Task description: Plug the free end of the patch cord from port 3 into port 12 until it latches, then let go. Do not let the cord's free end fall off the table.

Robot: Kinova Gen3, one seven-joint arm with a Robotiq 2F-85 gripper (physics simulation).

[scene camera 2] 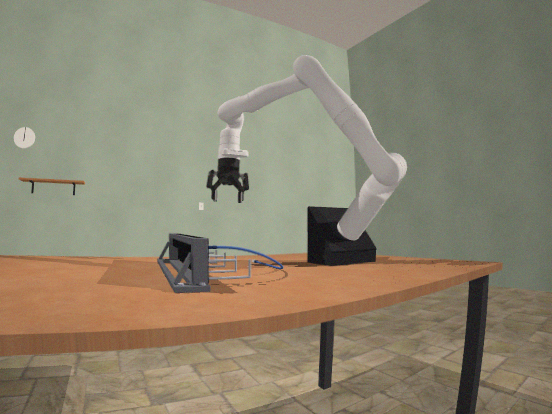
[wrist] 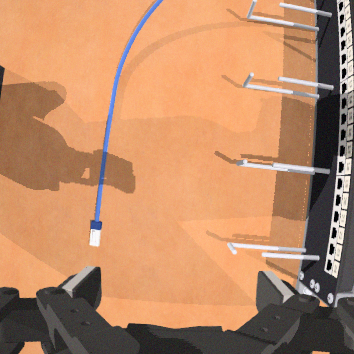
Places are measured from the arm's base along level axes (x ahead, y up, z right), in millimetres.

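Pixels of known places: gripper, fingertip midpoint: [scene camera 2: 227,202] [wrist: 177,286]; arm's base, link origin: [scene camera 2: 348,230].
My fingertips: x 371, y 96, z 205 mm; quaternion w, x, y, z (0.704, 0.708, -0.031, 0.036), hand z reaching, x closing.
For each thing: its top centre in the pictures, then the offset to it from my fingertips. Level surfaces: height alone.
- clear-white plug, top centre: [wrist: 93,234] dz +2, dx -112, dy -197 mm
- patch panel, top centre: [wrist: 341,70] [scene camera 2: 194,235] dz -157, dx +177, dy -108 mm
- table, surface height: dy -209 mm
The patch cord [scene camera 2: 250,249] [wrist: 110,107] is blue and arcs out from the patch panel. Its free end, a clear-white plug [wrist: 95,237] with a dark blue collar, points toward the bottom of the wrist view, near the left finger in the picture. The patch panel [scene camera 2: 200,260] [wrist: 325,145] stands on the table, with a row of black ports along the right of the wrist view; ports 3 and 12 cannot be told apart there. My gripper [scene camera 2: 228,199] [wrist: 177,286] is open and empty, pointing down, high above the panel and cord.
Grey wire cable guides [scene camera 2: 236,265] [wrist: 280,167] stick out from the panel's cord side. The table [scene camera 2: 320,295] [wrist: 175,200] has a curved front edge. A black block-shaped housing [scene camera 2: 330,237] stands at the arm's base. Arm shadows fall across the table.
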